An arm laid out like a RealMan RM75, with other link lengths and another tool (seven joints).
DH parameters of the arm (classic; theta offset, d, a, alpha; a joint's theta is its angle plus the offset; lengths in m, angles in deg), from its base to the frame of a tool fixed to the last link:
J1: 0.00 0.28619 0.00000 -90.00
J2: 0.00 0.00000 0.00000 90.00
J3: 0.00 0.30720 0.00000 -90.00
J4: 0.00 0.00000 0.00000 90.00
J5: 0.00 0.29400 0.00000 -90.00
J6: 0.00 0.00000 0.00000 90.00
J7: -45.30 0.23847 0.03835 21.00
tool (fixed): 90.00 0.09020 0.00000 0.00
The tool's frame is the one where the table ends.
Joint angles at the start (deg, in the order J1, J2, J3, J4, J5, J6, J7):
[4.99, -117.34, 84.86, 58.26, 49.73, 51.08, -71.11]
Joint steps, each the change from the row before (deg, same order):
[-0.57, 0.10, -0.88, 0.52, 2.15, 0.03, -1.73]
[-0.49, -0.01, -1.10, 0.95, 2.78, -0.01, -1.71]
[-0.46, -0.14, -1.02, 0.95, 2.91, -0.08, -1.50]
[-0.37, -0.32, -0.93, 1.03, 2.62, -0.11, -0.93]
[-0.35, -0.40, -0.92, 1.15, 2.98, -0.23, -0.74]
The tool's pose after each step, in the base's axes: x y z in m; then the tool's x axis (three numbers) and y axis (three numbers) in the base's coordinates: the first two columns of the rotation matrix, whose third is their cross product. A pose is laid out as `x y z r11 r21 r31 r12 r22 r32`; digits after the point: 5 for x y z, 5 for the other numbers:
-0.39603 0.51945 -0.01591 0.97416 0.19097 0.12062 0.19988 -0.48008 -0.85415
-0.39238 0.52365 -0.01335 0.97765 0.18395 0.10180 0.18104 -0.49038 -0.85250
-0.38893 0.52743 -0.01224 0.98099 0.17721 0.07905 0.15902 -0.50075 -0.85086
-0.38437 0.53118 -0.01095 0.98437 0.16728 0.05505 0.13372 -0.50661 -0.85174
-0.38013 0.53485 -0.01023 0.98743 0.15644 0.02260 0.10068 -0.51224 -0.85292

